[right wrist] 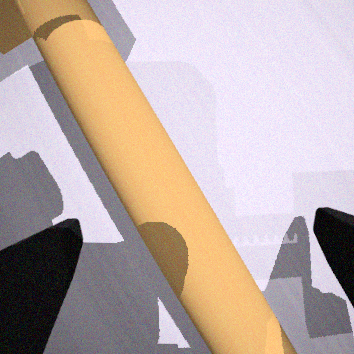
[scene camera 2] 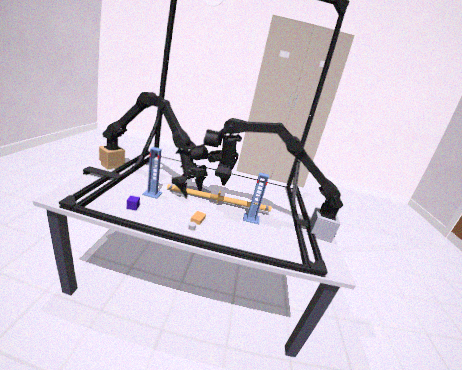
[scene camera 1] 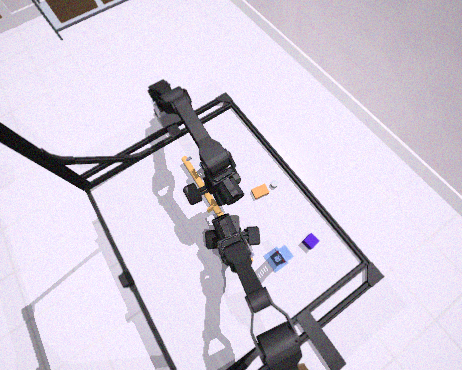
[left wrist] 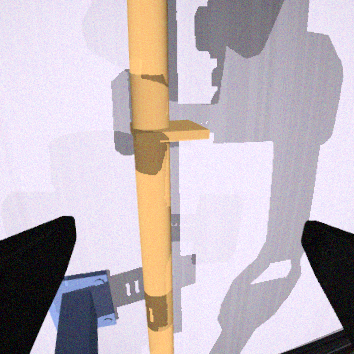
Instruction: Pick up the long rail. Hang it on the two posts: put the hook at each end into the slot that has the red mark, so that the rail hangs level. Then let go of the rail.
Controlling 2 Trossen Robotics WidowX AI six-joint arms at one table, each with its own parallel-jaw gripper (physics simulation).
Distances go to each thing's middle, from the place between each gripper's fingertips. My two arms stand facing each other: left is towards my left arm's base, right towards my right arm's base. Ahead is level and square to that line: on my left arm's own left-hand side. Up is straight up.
My right hand is 110 mm to the right of the long orange rail [right wrist: 180, 229], 20 mm below it and 20 mm past it.
My left gripper is now 100 mm above the long orange rail and 20 mm to the left of it.
